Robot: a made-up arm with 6 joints.
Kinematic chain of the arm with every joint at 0, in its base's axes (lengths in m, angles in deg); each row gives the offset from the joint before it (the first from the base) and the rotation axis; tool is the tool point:
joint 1: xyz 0 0 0.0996 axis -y
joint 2: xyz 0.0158 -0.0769 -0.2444 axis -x
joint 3: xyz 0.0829 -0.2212 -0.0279 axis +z
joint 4: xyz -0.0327 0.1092 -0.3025 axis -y
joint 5: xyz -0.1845 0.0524 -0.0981 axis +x
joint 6: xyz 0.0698 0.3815 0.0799 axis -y
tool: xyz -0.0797 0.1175 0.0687
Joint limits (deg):
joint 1: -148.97..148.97
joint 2: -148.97..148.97
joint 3: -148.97..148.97
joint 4: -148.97..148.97
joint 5: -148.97..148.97
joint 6: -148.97..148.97
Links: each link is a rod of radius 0.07 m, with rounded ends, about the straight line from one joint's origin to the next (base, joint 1, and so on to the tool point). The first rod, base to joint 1, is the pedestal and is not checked.
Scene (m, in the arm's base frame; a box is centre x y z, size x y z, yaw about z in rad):
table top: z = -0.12
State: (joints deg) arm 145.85 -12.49 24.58 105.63 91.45 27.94
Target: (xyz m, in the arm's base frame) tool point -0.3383 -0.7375 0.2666
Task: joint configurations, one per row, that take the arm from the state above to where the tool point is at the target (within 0.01 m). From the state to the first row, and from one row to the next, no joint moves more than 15 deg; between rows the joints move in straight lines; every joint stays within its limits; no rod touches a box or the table.
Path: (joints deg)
1: 145.01 1.10 17.56 109.96 87.70 29.36
2: 144.17 14.69 10.54 114.30 83.94 30.79
3: 143.33 28.28 3.52 118.63 80.19 32.21
4: 142.49 41.87 -3.50 122.97 76.44 33.64
5: 141.65 55.47 -10.52 127.30 72.68 35.06
6: 140.81 69.06 -17.54 131.63 68.93 36.49
7: 139.97 82.65 -24.56 135.97 65.18 37.91
8: 139.12 96.24 -31.59 140.30 61.42 39.34
9: 138.28 109.83 -38.61 144.64 57.67 40.76
10: 137.44 123.42 -45.63 148.97 53.91 42.19

